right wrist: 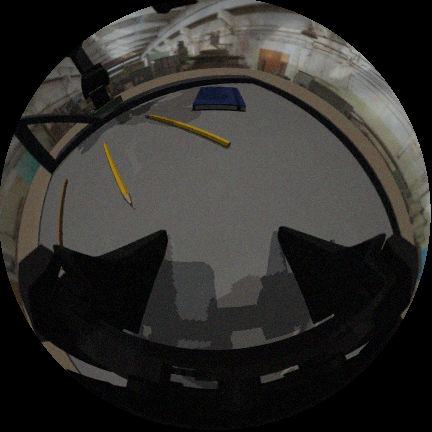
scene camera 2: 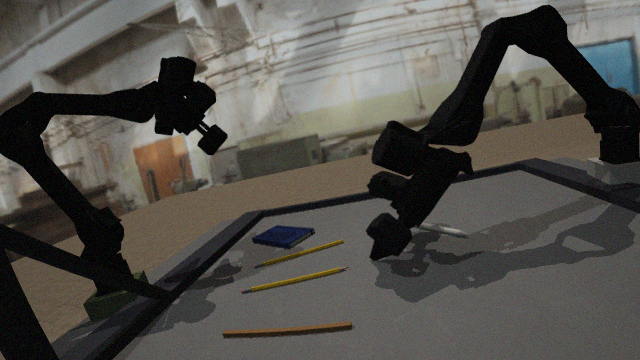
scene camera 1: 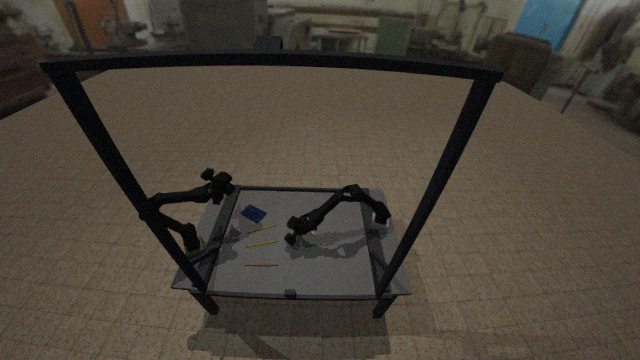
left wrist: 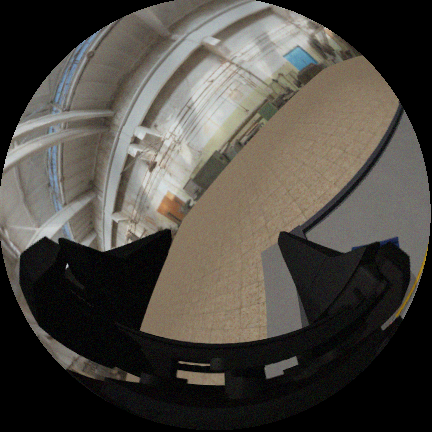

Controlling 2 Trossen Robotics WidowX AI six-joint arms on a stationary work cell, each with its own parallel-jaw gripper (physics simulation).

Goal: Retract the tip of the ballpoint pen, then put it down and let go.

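Frame: origin at the left arm's base, x ahead, y left, z up, level; centimetres.
Seen in the pictures: left gripper, fingertip midpoint: (scene camera 2: pixel 201 125) (left wrist: pixel 226 236); right gripper, fingertip midpoint: (right wrist: pixel 223 234) (scene camera 2: pixel 383 246) (scene camera 1: pixel 289 232); left arm's base, origin of the base link: (right wrist: pixel 102 104) (scene camera 1: pixel 193 245); right arm's base, origin of the base link: (scene camera 2: pixel 620 159) (scene camera 1: pixel 380 219).
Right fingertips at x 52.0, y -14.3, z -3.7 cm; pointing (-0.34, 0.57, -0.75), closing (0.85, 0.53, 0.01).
Pixels of each thing's middle, then the offset from my right fingertips to it. Level surfaces: height alone.
- light grey ballpoint pen, body centre: (scene camera 2: pixel 437 228) dx +11.2, dy -2.8, dz +0.2 cm
- blue notebook, body centre: (right wrist: pixel 218 95) (scene camera 2: pixel 282 235) (scene camera 1: pixel 253 213) dx -13.9, dy +24.0, dz +0.3 cm
- orange-brown stick, body centre: (scene camera 2: pixel 283 331) (right wrist: pixel 60 215) (scene camera 1: pixel 261 265) dx -22.5, dy -11.9, dz +0.1 cm
- table, its level: dz -0.3 cm
The light grey ballpoint pen (scene camera 2: pixel 442 230) lies on the table behind my right gripper (scene camera 1: pixel 290 232) (scene camera 2: pixel 377 214) (right wrist: pixel 223 231) in scene camera 2. Its tapered end points right and its other end is hidden by the gripper. Whether its tip is out is too small to tell. In scene camera 1 a small pale bit of the pen (scene camera 1: pixel 314 231) shows beside the right arm. The pen does not show in the right wrist view. My right gripper is open and empty, tilted low over the table. My left gripper (scene camera 1: pixel 218 184) (scene camera 2: pixel 189 127) (left wrist: pixel 226 236) is open and empty, raised above the table's left edge.
A blue notebook (scene camera 1: pixel 253 213) (scene camera 2: pixel 283 236) (right wrist: pixel 219 98), two yellow pencils (scene camera 2: pixel 300 253) (scene camera 2: pixel 295 280) and an orange-brown stick (scene camera 1: pixel 261 265) (scene camera 2: pixel 287 330) lie left of the right gripper. Dark frame posts (scene camera 1: pixel 450 150) stand around the table (scene camera 1: pixel 325 280).
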